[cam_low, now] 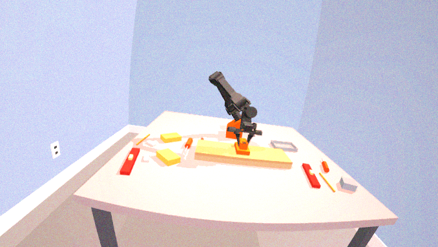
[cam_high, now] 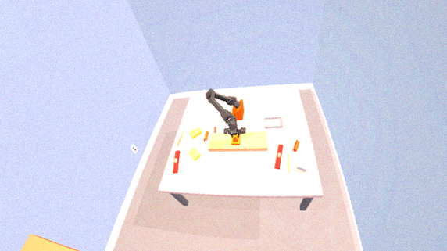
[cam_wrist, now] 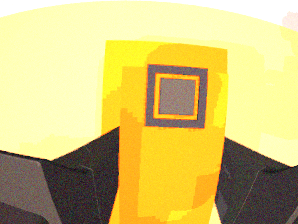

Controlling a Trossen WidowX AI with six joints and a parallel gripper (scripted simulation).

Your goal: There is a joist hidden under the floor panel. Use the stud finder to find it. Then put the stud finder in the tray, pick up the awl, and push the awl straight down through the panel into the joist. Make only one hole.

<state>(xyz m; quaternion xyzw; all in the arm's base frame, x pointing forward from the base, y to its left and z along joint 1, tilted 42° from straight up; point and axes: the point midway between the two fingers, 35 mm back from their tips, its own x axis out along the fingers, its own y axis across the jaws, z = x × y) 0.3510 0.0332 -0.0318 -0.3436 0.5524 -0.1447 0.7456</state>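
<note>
The grey-rimmed tray lies 27 cm behind my gripper tip, 30 cm to the left of it and 5 cm below it. From my gripper tip the other things lie so: stud finder: 1 cm ahead, 2 cm above; grey bracket: 16 cm ahead, 58 cm to the left, 5 cm below.
</note>
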